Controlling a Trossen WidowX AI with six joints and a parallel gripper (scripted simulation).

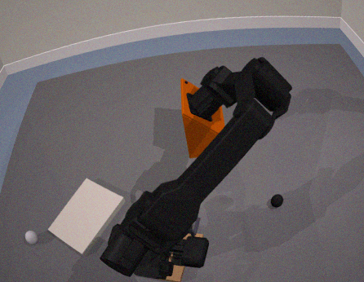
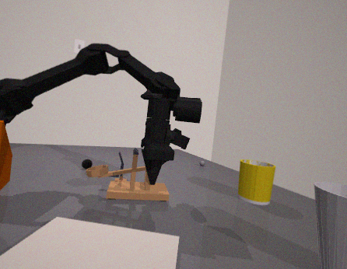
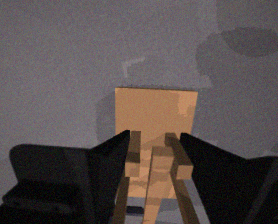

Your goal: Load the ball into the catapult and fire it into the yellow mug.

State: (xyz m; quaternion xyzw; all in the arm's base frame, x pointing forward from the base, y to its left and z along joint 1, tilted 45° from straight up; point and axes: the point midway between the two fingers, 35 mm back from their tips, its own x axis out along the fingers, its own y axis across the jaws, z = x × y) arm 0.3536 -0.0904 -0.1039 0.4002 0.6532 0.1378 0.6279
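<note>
Now: gripper tip 270 mm to the right of the black ball, 110 mm past it and 20 mm above it. From my gripper tip the other things lie so: wooden catapult: 60 mm behind, 40 mm to the left, 20 mm above; then flat white sheet: 190 mm to the right, 160 mm behind, 30 mm below; then yellow mug: 270 mm ahead, 100 mm to the right, 10 mm below.
</note>
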